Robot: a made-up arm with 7 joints.
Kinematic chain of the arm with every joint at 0, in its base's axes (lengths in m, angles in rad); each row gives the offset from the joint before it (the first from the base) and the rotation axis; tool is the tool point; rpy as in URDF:
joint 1: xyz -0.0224 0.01 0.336 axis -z
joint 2: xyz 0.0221 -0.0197 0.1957 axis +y
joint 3: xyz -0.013 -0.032 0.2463 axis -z
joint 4: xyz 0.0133 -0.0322 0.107 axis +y
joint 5: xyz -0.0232 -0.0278 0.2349 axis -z
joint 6: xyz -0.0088 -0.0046 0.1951 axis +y
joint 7: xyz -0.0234 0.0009 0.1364 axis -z
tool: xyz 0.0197 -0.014 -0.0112 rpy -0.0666 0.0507 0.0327
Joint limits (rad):
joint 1: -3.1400..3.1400
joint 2: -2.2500..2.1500
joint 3: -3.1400..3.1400
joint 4: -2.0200..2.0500
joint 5: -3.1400..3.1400
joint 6: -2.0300..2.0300
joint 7: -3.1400..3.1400
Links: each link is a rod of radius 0.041 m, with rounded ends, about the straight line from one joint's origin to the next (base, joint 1, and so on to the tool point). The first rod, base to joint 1, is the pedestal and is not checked.
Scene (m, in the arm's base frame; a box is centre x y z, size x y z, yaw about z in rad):
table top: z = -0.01
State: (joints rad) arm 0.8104 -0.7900 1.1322 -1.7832 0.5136 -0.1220 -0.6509
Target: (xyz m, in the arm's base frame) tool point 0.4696 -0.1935 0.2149
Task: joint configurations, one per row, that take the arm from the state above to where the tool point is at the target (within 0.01 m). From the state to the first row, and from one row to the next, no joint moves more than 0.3 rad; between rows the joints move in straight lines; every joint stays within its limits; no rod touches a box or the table.
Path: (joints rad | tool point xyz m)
1: 1.1058 -0.9458 1.1434 -1.7301 0.5124 -0.1087 -0.6490 | 0.1969 0.4796 0.4357
2: 1.4011 -1.1015 1.1547 -1.6770 0.5111 -0.0954 -0.6470 | 0.3314 0.4040 0.3988
3: 1.6965 -1.2573 1.1659 -1.6240 0.5099 -0.0821 -0.6451 | 0.4381 0.2864 0.3579
4: 1.9918 -1.4131 1.1771 -1.5709 0.5087 -0.0688 -0.6432 | 0.5029 0.1370 0.3132
5: 2.2872 -1.5688 1.1883 -1.5178 0.5074 -0.0554 -0.6412 | 0.5153 -0.0294 0.2653
6: 2.5825 -1.7246 1.1996 -1.4647 0.5062 -0.0421 -0.6393 | 0.4696 -0.1935 0.2149

